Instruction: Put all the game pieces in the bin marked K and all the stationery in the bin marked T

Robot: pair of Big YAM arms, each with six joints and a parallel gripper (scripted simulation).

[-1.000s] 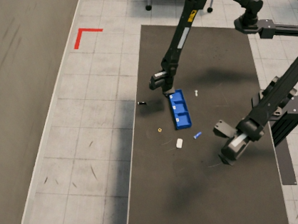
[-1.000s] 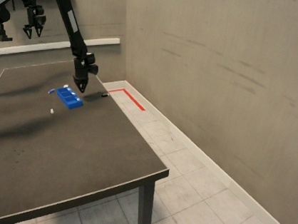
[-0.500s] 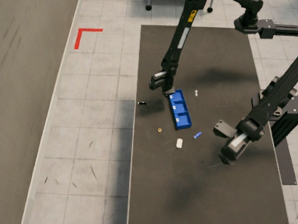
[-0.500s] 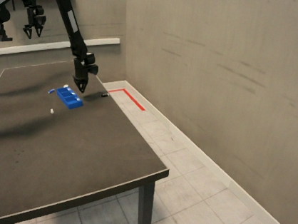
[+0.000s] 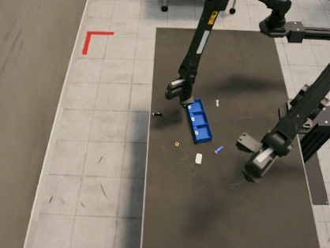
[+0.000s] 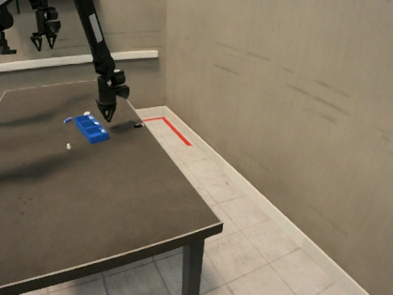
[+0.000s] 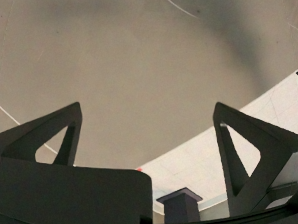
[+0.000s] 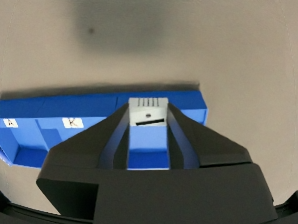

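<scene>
My right hand is 80 mm past the blue bin, 60 mm to the right of it and 50 mm above it. Round my right hand: white block (280 mm to the left, 70 mm below, 70 mm behind); yellow ring (200 mm to the left, 70 mm below, 40 mm ahead); black item (150 mm ahead, 60 mm below, 20 mm to the left).
</scene>
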